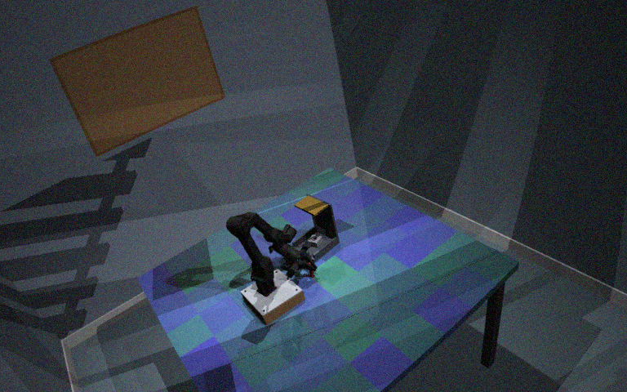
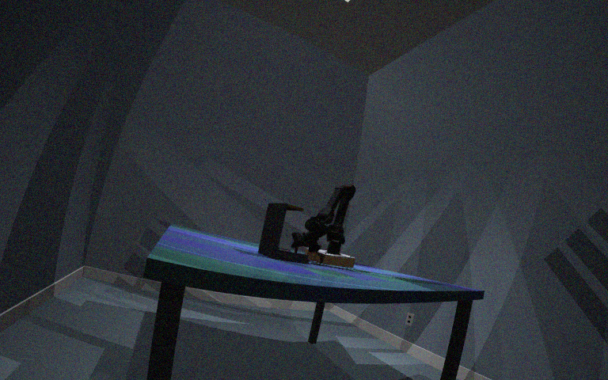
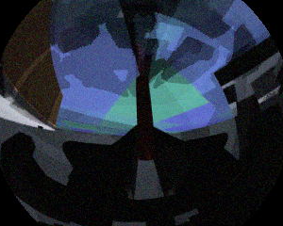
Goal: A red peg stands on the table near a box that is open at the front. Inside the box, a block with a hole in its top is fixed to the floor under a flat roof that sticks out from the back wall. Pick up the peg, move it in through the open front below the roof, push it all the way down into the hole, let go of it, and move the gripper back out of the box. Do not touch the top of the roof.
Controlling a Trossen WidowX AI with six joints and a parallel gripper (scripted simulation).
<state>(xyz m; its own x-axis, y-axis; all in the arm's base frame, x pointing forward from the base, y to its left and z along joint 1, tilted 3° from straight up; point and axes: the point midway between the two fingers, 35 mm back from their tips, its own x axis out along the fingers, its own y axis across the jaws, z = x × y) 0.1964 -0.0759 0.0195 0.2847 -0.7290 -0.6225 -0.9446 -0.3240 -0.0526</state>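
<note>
My gripper tip is 190 mm short of the orange roof, 150 mm to the right of it and 170 mm below it. Round my gripper tip: red peg (10 mm behind, 30 mm to the left, 10 mm below).
</note>
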